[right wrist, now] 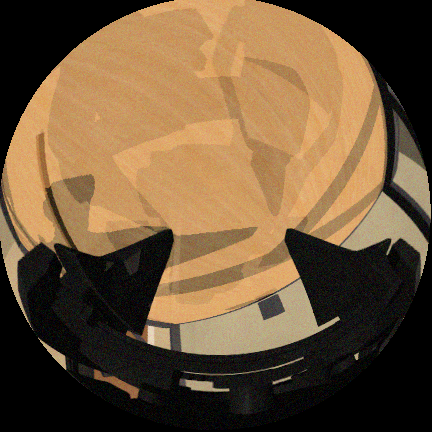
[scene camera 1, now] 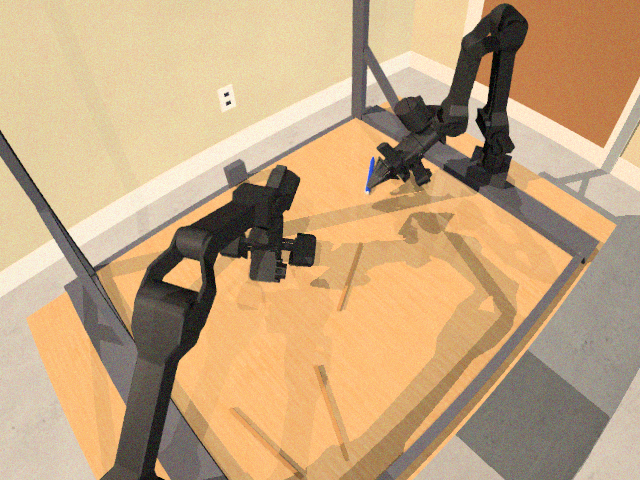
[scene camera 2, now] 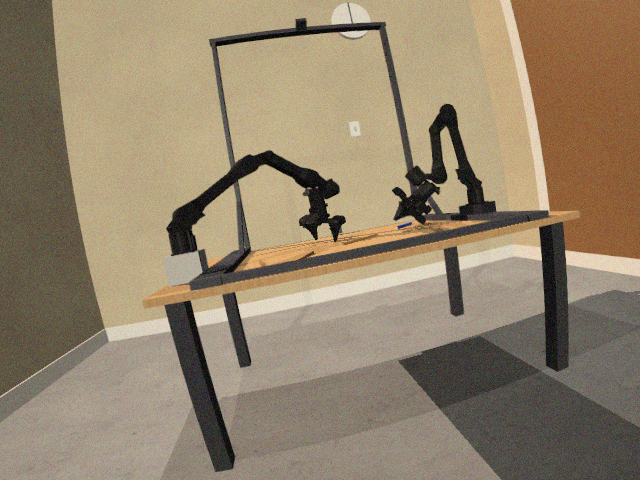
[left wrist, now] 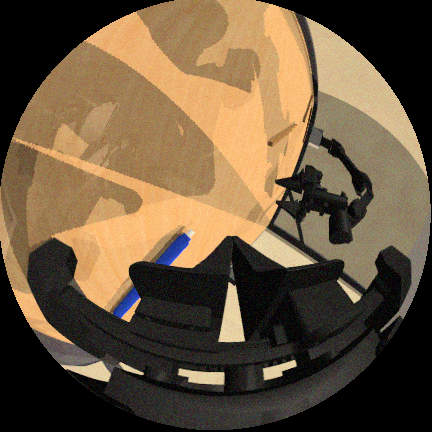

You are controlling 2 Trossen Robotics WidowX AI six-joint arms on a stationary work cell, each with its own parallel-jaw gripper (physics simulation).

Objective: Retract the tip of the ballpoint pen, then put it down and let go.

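Pixels of known places: left gripper, fingertip midpoint: (scene camera 1: 368, 187) (scene camera 2: 394, 220) (left wrist: 230, 240); right gripper, fingertip midpoint: (right wrist: 230, 235) (scene camera 2: 326, 240) (left wrist: 275, 192); left arm's base, link origin: (scene camera 1: 490, 161) (scene camera 2: 476, 203); right arm's base, link origin: (scene camera 2: 184, 253).
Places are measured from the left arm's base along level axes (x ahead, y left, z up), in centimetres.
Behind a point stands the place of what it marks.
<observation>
The blue ballpoint pen (scene camera 1: 370, 175) @[x 14.2, y -27.2, z -4.3 cm] (scene camera 2: 404, 225) @[x 14.3, y -26.8, z -4.9 cm] (left wrist: 175, 250) @[x 17.8, y -25.9, z -4.5 cm] lies on the table, with a small white piece at the end that points away from the left gripper's base in the left wrist view. My left gripper (left wrist: 230, 240) @[x 21.3, y -25.1, z -1.6 cm] is shut with its fingertips together and nothing between them. It is tilted, with its fingertips just beside the pen and its left finger covering part of the pen in its wrist view. Whether the pen's tip is out is too small to tell. My right gripper (scene camera 2: 326, 239) @[x 47.7, y -36.9, z -4.7 cm] (right wrist: 230, 235) @[x 47.7, y -36.9, z -4.7 cm] is open and empty, pointing down over the table; the pen does not show in its wrist view.
Three thin brown strips show on the table (scene camera 1: 413, 294) @[x 42.2, y -6.1, z -5.4 cm]: one (scene camera 1: 351, 276) @[x 43.8, y -19.2, z -4.9 cm] near the middle and two others (scene camera 1: 332, 413) @[x 71.3, y -10.2, z -4.7 cm] (scene camera 1: 266, 441) @[x 80.8, y -17.7, z -4.8 cm] toward the bottom of scene camera 1. Dark frame rails border the table, and an upright post (scene camera 1: 360, 62) @[x -8.8, y -40.2, z 13.5 cm] stands behind the pen's side.
</observation>
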